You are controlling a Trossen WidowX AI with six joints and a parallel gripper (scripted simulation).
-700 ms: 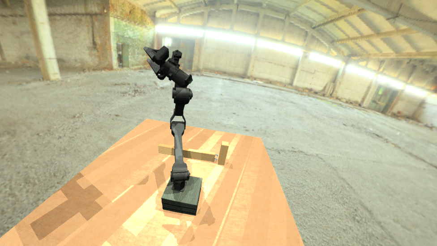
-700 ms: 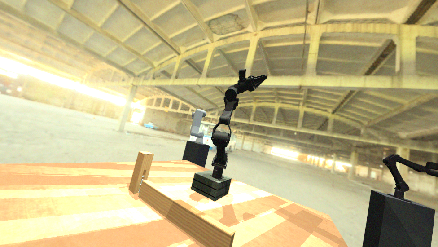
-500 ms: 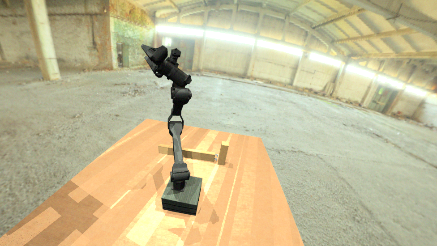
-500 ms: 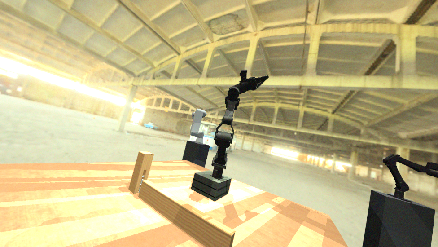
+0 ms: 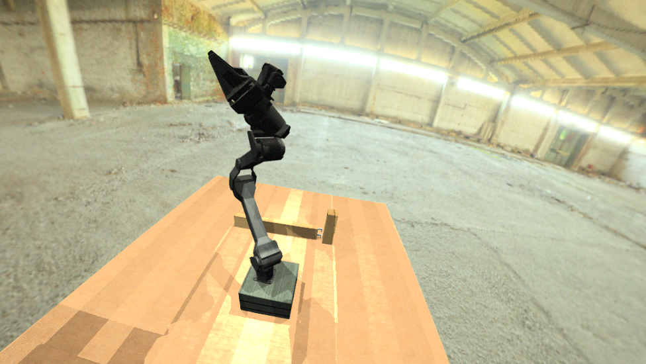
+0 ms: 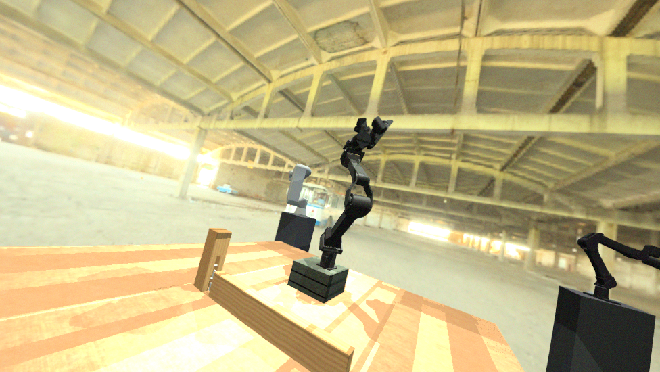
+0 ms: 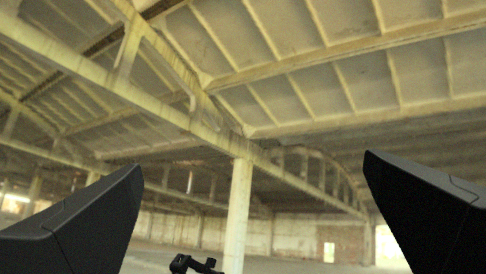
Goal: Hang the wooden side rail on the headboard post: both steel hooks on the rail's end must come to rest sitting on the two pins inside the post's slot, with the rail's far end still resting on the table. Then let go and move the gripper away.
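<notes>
Right now the upright headboard post is 43 cm ahead of my gripper tip, 30 cm to the right of it and 65 cm below it.
</notes>
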